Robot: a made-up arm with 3 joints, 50 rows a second.
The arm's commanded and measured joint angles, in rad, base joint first. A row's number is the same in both.
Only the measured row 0 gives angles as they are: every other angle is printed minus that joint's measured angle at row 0.
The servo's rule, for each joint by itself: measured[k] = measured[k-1] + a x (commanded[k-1-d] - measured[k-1]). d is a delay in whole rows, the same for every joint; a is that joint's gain. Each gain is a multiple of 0.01, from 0.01 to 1. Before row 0 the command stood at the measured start. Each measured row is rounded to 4 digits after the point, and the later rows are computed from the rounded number. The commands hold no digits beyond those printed.
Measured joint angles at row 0:
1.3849, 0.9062, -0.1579
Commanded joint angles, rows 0 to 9:
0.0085, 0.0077, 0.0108
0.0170, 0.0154, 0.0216
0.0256, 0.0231, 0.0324
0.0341, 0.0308, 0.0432
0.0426, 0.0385, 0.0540
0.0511, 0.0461, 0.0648
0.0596, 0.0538, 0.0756
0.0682, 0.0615, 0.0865
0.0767, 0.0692, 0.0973
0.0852, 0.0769, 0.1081
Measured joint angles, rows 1 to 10:
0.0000, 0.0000, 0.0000
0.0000, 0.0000, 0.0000
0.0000, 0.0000, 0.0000
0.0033, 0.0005, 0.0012
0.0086, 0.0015, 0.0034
0.0152, 0.0030, 0.0066
0.0226, 0.0049, 0.0106
0.0304, 0.0073, 0.0154
0.0385, 0.0100, 0.0208
0.0467, 0.0131, 0.0268
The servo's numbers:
d 3
a 0.39 0.07 0.11

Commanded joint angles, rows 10 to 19:
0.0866, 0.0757, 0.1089
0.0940, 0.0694, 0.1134
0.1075, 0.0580, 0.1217
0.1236, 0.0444, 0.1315
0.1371, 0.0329, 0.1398
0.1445, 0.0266, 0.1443
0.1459, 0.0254, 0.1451
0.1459, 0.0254, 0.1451
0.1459, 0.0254, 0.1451
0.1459, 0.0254, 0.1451
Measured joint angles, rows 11 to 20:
0.0551, 0.0165, 0.0334
0.0635, 0.0202, 0.0404
0.0720, 0.0242, 0.0478
0.0777, 0.0278, 0.0545
0.0841, 0.0307, 0.0610
0.0932, 0.0326, 0.0677
0.1051, 0.0334, 0.0747
0.1176, 0.0334, 0.0819
0.1281, 0.0329, 0.0888
0.1350, 0.0324, 0.0950

